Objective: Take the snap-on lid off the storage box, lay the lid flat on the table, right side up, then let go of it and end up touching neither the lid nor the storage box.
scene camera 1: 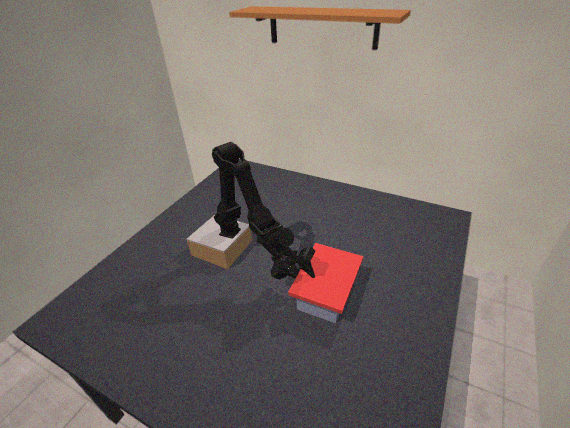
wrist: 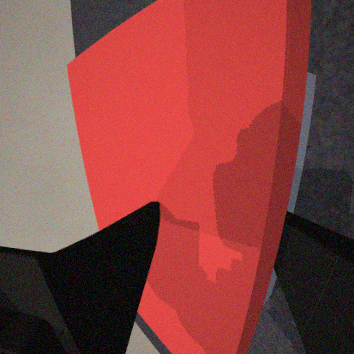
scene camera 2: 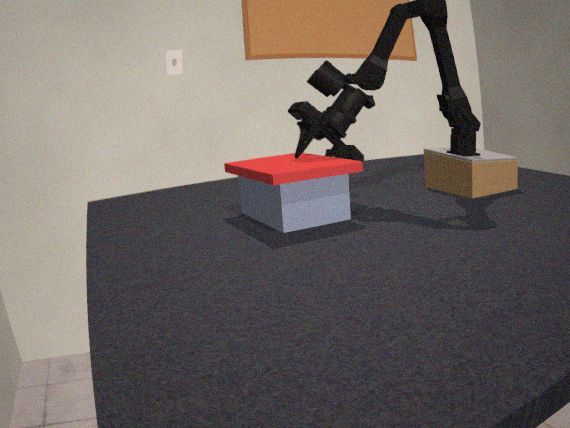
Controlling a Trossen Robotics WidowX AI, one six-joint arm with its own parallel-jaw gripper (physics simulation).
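The red lid (scene camera 1: 340,275) (scene camera 2: 265,166) (wrist: 135,125) sits flat, right side up, on the blue-grey storage box (scene camera 1: 317,309) (scene camera 2: 315,205) (wrist: 307,112), its rim overhanging the box walls. My gripper (scene camera 1: 303,276) (scene camera 2: 314,156) (wrist: 208,210) is tilted across the lid's edge nearest the arm's base and appears shut on the lid. One finger's tip rests on the top face. The other finger reaches past the rim, and its tip is hidden by the lid in the wrist view. The box stands upright on the table.
The arm stands on a tan block (scene camera 1: 207,251) (scene camera 2: 450,172) with a pale top, on the dark table (scene camera 1: 400,225) (scene camera 2: 300,325). A wooden wall shelf (scene camera 1: 320,15) hangs high at the back. A brown board (scene camera 2: 325,30) hangs on the wall.
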